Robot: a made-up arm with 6 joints.
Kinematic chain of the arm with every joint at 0, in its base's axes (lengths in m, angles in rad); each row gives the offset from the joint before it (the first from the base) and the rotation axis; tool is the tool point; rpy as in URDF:
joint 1: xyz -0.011 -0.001 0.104 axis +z
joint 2: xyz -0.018 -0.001 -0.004 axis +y
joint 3: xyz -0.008 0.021 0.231 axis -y
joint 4: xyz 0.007 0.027 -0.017 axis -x
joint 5: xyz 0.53 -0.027 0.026 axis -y
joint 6: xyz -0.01 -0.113 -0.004 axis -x
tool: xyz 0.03 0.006 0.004 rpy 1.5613 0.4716 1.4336
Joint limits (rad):
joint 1: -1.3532..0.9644
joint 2: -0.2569..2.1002
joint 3: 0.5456..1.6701
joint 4: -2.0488..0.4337
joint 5: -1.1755..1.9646
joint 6: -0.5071..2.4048
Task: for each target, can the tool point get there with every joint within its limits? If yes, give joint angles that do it. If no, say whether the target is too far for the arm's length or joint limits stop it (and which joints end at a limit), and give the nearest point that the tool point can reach.
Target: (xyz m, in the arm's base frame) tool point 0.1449 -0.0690 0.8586
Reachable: yes | joints 0.1619 0.0436 1.3446 -0.2708 1.1277 0.8249
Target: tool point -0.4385 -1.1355 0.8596
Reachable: no: too far | nearest point 0.0268 -0.6267 0.5683 | short by 0.749 m
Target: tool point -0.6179 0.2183 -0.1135
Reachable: no: joint limits stop it (at a limit: joint 1, joint 2, joint 3, joint 4, joint 5, joint 6) | nearest point -0.0725 0.1021 -0.5466 | short by 0.706 m
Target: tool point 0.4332 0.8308 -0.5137
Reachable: no: too far | nearest point 0.3035 0.5879 -0.3379 | short by 0.327 m
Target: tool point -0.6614 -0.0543 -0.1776
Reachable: no: joint limits stop it (at a limit: joint 1, joint 2, joint 3, joint 5, joint 6) | nearest point -0.0690 -0.1436 -0.5379 | short by 0.699 m
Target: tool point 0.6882 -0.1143 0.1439
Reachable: yes | joints -0.0411 0.9347 0.8312 -0.2530 -0.6771 1.1629
